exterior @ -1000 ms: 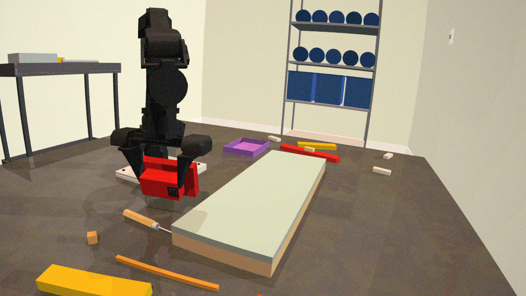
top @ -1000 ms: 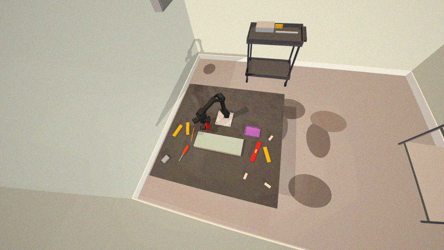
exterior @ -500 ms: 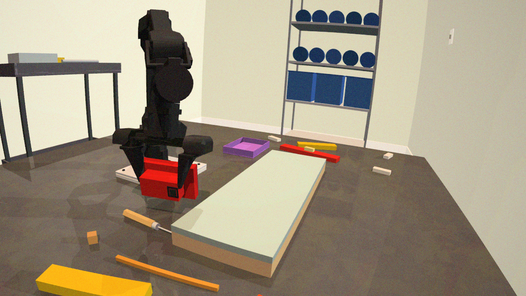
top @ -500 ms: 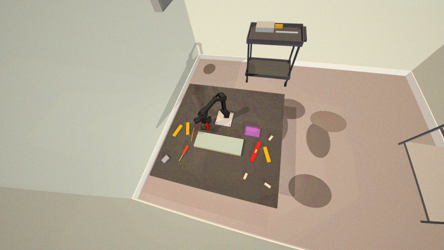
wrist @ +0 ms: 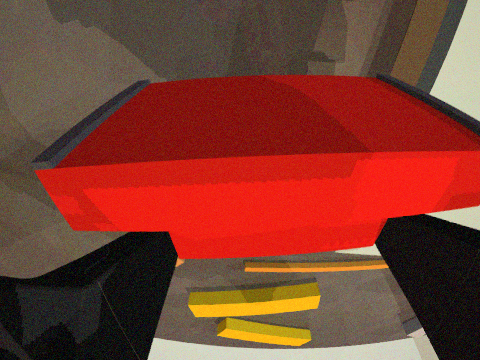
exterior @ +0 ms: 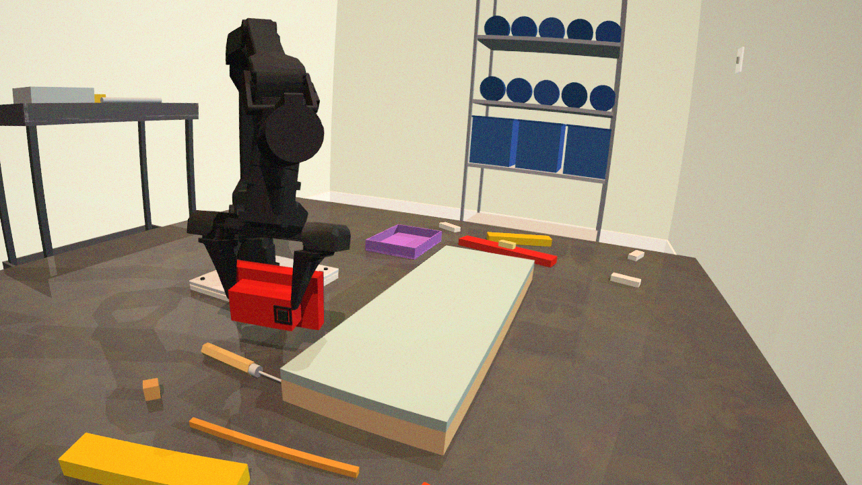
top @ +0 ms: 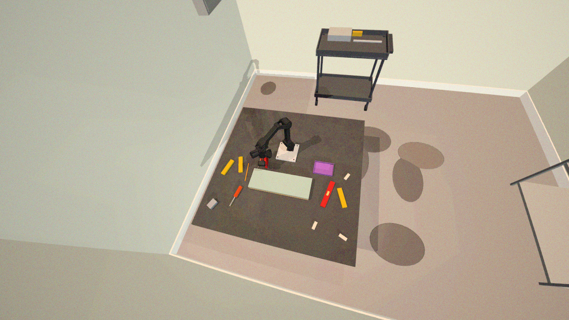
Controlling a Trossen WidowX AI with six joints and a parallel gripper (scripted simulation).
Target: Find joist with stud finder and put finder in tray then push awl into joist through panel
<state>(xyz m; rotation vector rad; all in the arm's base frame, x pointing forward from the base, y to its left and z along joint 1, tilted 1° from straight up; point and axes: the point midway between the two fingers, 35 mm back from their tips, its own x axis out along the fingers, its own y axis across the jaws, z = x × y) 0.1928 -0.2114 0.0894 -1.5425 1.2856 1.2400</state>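
The red stud finder is 10 mm ahead of my gripper tip, 10 mm to the left of it and 10 mm below it. The rest, counted from my gripper tip: awl: 40 mm to the right, 70 mm below; then small orange cube: 60 mm behind, 130 mm to the right, 70 mm below; then square indicator light: 30 mm ahead, 10 mm below.
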